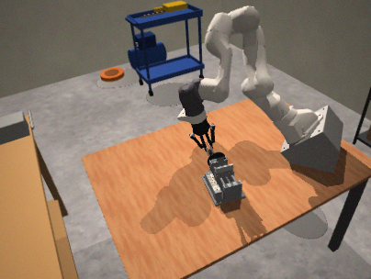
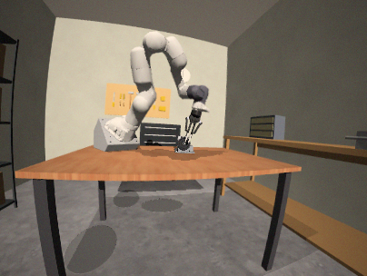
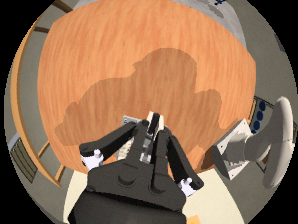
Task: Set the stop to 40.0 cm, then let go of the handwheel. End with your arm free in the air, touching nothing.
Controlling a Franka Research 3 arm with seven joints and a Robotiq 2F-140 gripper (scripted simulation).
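Now: hand 10 mm past the handwheel, 20 mm to the right of it and 20 mm above it.
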